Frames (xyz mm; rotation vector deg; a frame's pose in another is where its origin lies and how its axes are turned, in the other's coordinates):
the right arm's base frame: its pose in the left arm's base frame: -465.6 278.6 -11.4 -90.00 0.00 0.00
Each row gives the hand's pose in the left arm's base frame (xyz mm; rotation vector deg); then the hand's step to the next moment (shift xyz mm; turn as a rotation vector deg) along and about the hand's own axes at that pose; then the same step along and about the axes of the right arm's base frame.
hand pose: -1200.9 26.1 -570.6 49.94 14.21 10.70
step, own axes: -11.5 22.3 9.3 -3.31 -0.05 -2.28
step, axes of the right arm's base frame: -9.6 -24.6 4.2 -3.82 0.99 0.77
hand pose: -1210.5 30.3 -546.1 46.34 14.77 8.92
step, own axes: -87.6 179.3 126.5 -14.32 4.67 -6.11
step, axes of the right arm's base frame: -54.7 -229.4 13.9 -15.64 -1.77 4.05
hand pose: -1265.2 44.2 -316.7 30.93 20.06 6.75
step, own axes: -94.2 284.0 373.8 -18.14 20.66 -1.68
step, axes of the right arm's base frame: 40.0 -475.2 43.0 -17.92 -14.79 14.79
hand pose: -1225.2 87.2 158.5 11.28 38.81 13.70
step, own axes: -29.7 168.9 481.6 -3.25 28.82 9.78
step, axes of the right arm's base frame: 259.3 -428.2 103.8 -0.64 -16.78 25.59
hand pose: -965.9 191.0 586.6 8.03 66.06 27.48
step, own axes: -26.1 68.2 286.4 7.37 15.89 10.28
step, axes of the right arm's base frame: 230.1 -163.1 88.4 6.97 -3.53 18.75
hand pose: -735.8 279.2 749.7 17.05 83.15 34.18
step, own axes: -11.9 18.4 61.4 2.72 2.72 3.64
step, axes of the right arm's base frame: 56.4 -27.0 18.5 3.05 0.40 4.31
